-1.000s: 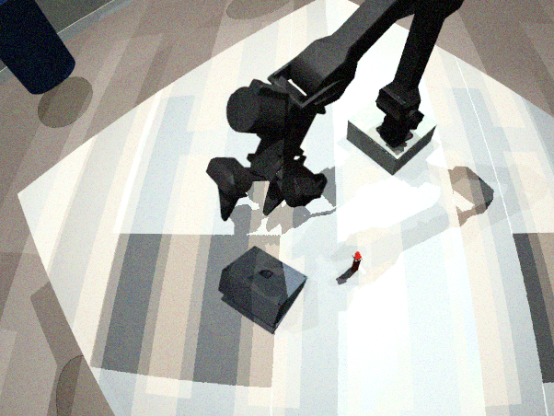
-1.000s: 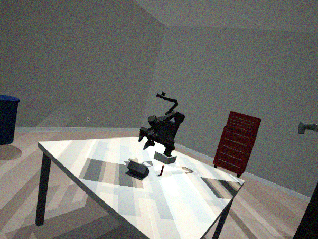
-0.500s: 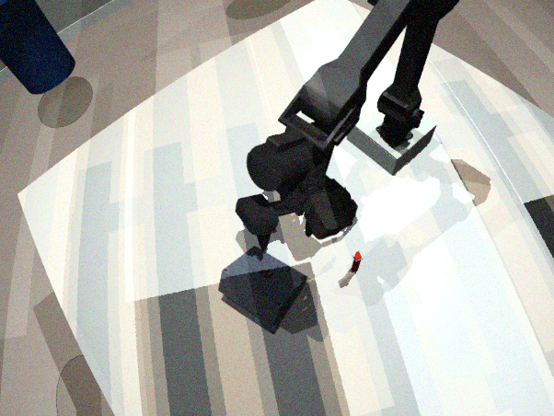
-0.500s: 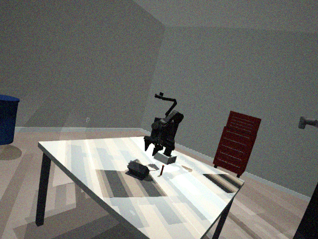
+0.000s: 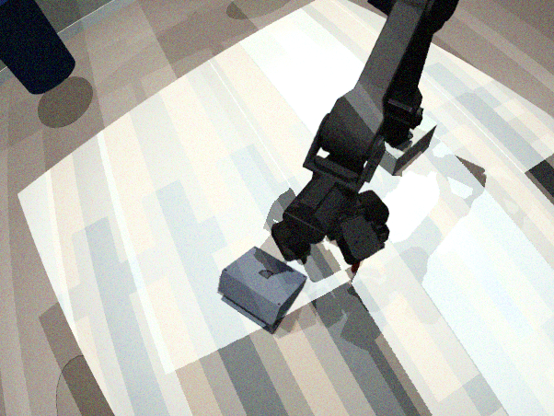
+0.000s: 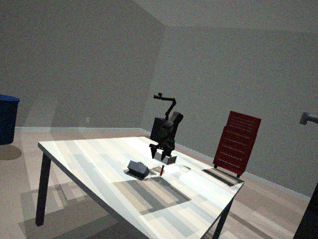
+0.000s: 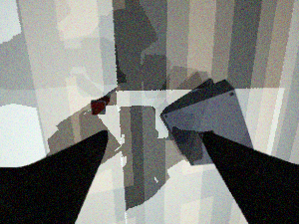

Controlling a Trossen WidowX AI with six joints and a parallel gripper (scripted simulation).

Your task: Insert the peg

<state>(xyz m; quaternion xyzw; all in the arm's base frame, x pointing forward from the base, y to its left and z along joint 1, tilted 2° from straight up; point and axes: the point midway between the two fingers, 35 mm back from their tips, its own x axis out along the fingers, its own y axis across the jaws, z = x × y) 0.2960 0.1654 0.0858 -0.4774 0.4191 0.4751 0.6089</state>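
Right now my gripper tip is 6 cm above the red peg, 5 cm past it and 2 cm to the right of it. From my gripper tip the other things lie so: sloped panel 12 cm ahead, 8 cm below, 4 cm to the right.
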